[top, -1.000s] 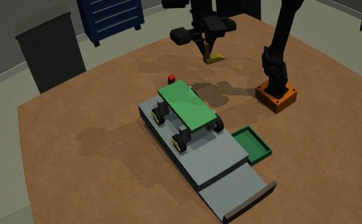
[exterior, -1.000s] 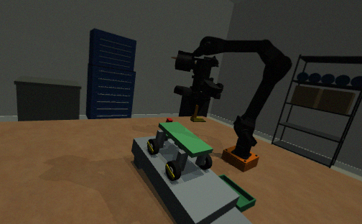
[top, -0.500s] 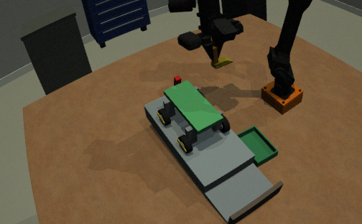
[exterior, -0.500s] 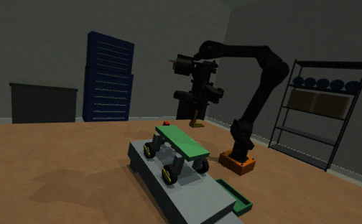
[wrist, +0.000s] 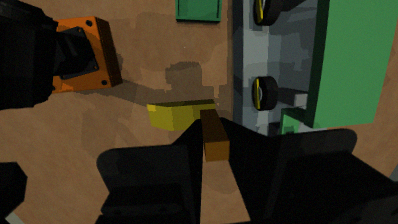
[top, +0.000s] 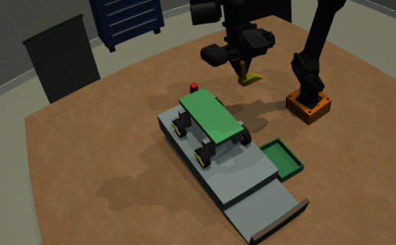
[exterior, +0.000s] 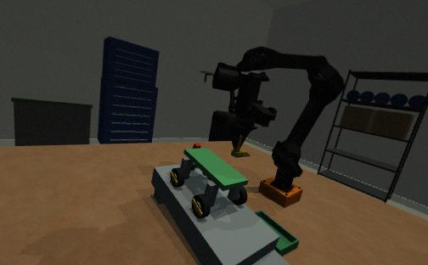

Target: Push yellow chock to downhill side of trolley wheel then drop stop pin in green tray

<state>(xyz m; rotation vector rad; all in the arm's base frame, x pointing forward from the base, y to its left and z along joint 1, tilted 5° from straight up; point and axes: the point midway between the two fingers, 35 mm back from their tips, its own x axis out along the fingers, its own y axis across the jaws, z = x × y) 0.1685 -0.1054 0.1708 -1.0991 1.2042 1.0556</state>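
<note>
Now: the red-headed stop pin 11 cm ahead of my gripper tip, 7 cm to the right of it and 4 cm below it. From my gripper tip the other things lie so: trolley 14 cm ahead, 3 cm to the left, 6 cm below; yellow chock 2 cm behind, 1 cm below; grey ramp 14 cm ahead, 4 cm to the left, 12 cm below.
</note>
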